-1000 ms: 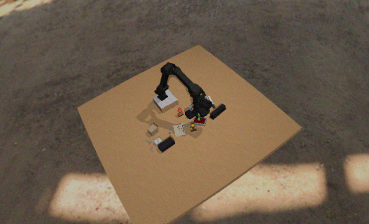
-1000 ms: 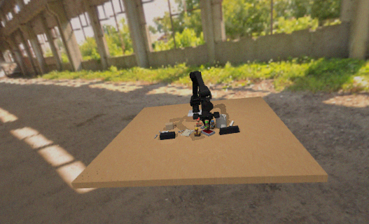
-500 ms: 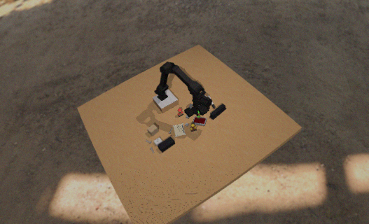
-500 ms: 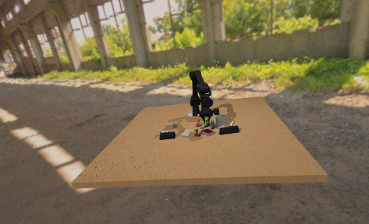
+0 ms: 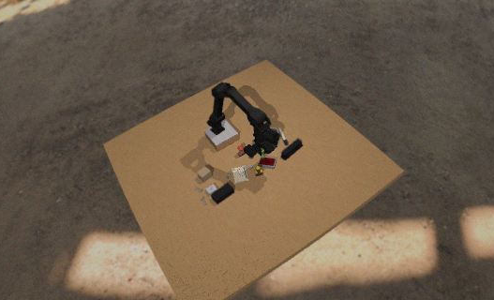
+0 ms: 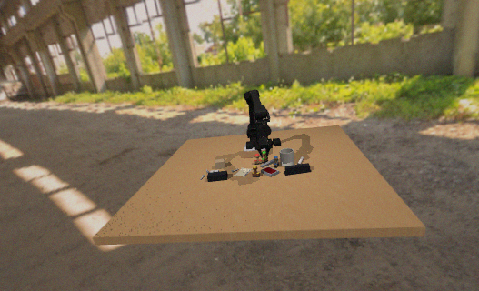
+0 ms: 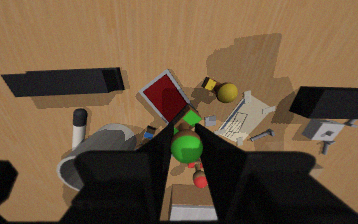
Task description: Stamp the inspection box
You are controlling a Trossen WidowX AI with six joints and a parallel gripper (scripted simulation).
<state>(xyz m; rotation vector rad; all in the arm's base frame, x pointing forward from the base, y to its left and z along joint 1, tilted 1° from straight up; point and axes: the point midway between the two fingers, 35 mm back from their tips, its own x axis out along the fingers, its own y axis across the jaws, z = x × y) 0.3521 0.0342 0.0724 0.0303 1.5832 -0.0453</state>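
Right now my gripper tip is 50 mm past the white card, 130 mm to the left of it and 90 mm above it. Also, from my gripper tip: green-knobbed stamp (right at my gripper tip); then yellow-knobbed stamp (30 mm ahead, 60 mm to the right, 70 mm below); then red ink pad (20 mm to the left, 90 mm below).
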